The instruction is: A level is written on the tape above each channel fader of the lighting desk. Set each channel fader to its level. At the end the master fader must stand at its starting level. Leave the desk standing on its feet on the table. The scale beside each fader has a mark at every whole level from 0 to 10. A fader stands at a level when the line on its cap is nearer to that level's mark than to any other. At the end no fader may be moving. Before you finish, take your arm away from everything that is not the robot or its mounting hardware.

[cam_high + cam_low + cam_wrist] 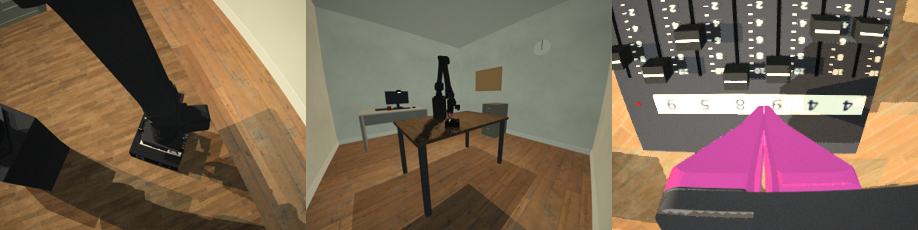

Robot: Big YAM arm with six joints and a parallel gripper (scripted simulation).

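My hand is 20 mm to the right of the channel 4 fader and 20 mm above it. Round my hand: channel 2 fader cap 50 mm ahead, 20 mm below, 10 mm to the left; then channel 5 fader cap 50 mm to the left, 20 mm below; then channel 3 fader cap 20 mm below, 20 mm ahead, 10 mm to the left.
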